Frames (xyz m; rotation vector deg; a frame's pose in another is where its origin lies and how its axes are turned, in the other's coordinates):
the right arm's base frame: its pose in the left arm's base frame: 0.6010 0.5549 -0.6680 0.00 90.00 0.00
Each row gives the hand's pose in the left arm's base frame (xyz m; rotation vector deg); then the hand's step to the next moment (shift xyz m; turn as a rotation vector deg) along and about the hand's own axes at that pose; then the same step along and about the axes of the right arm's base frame.
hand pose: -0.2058 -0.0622 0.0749 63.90 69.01 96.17
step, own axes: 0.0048 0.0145 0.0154 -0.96 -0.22 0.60
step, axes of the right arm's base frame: -0.0176 0.0052 0.0116 0.31 -0.66 0.89
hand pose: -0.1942 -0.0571 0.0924 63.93 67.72 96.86
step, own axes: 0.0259 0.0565 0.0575 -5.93 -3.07 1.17
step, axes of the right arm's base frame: -0.0704 0.0247 0.0400 4.04 -4.33 3.30
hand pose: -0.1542 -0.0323 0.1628 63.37 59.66 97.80
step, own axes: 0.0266 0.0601 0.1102 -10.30 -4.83 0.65
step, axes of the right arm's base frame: -0.0922 0.0278 0.0848 6.93 -7.94 4.33
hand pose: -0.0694 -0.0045 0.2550 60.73 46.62 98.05
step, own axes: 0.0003 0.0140 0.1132 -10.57 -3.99 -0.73
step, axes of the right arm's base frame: -0.0583 0.0022 0.0980 6.85 -8.57 2.82
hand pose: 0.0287 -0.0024 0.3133 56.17 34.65 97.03
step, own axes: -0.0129 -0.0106 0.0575 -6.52 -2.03 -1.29
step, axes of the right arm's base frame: -0.0186 -0.0126 0.0555 4.34 -5.37 0.80
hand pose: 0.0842 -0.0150 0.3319 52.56 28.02 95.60
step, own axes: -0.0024 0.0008 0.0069 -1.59 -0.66 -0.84
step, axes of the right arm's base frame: -0.0040 -0.0035 0.0051 1.50 -1.19 -0.11
